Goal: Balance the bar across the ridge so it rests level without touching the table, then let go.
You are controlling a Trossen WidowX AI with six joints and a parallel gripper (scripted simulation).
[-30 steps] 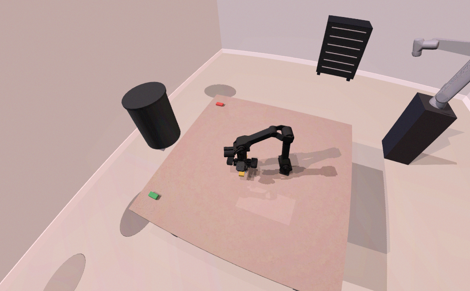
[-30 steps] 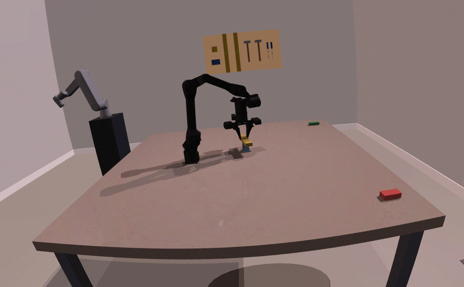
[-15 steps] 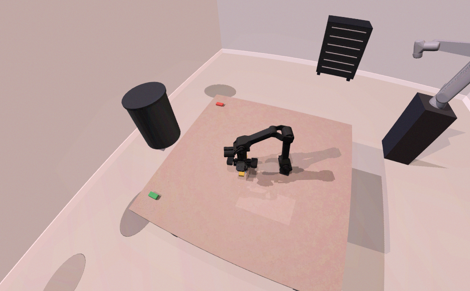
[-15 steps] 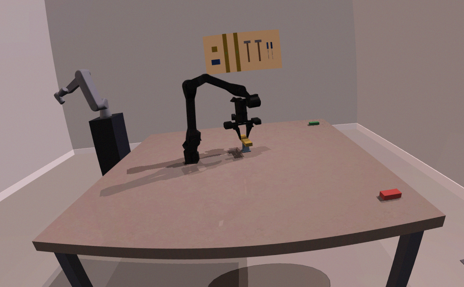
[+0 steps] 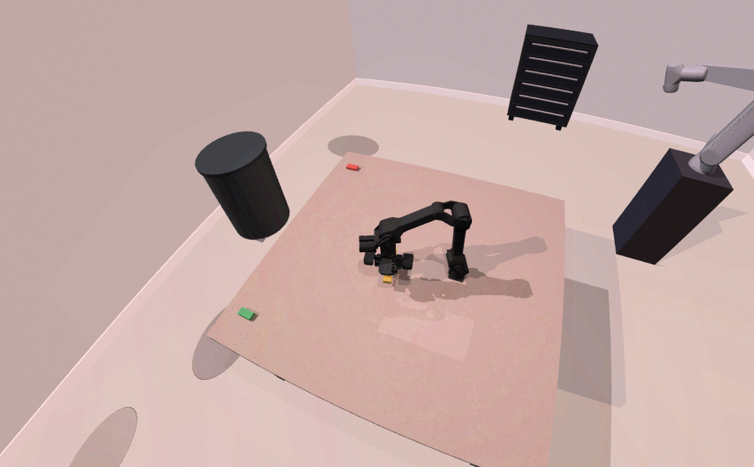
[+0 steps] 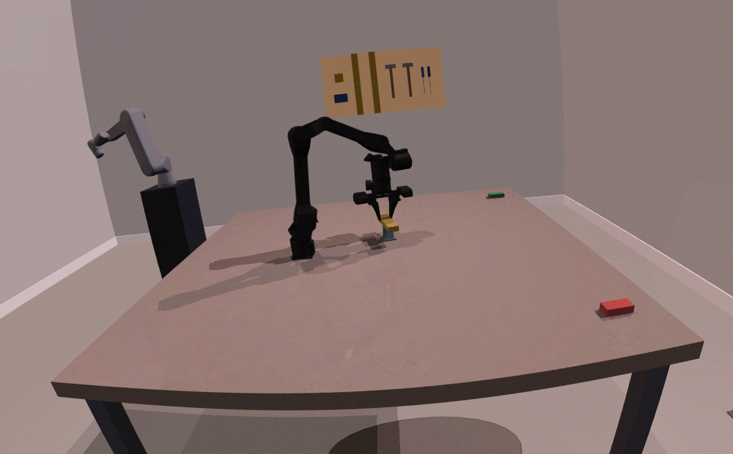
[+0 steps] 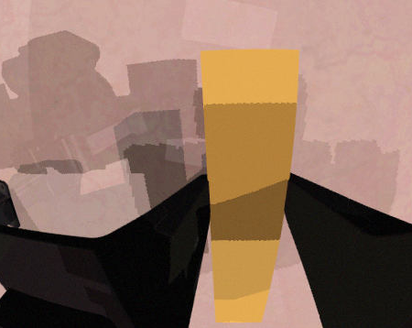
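Right now the yellow bar is 30 mm to the right of my gripper tip and 10 mm ahead of it. The rest, counted from my gripper tip: red block: 620 mm to the right, 480 mm ahead, 50 mm below; green block: 480 mm ahead, 380 mm to the left, 50 mm below.
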